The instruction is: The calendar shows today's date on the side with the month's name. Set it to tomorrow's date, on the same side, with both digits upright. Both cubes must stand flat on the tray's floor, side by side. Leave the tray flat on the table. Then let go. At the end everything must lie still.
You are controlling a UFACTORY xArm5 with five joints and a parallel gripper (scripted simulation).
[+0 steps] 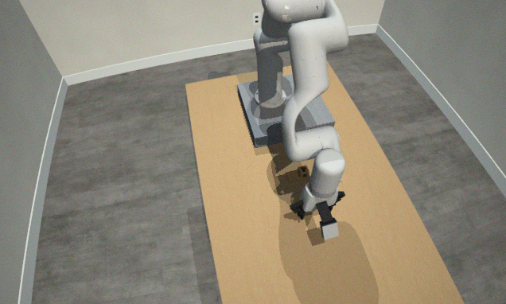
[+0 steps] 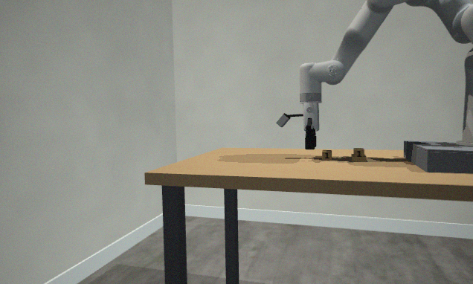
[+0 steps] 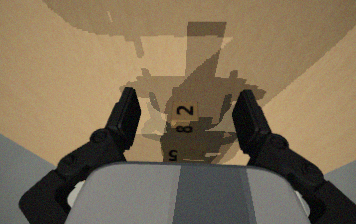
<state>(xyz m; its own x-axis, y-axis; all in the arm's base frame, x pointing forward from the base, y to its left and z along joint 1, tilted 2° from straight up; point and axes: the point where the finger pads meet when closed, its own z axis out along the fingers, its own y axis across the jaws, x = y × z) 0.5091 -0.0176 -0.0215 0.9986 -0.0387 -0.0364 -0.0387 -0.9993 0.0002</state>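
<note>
Now: the wooden cube 6 cm behind my hand and 3 cm below it. Round my hand: wooden tray 16 cm behind, 4 cm below, 1 cm to the left.
</note>
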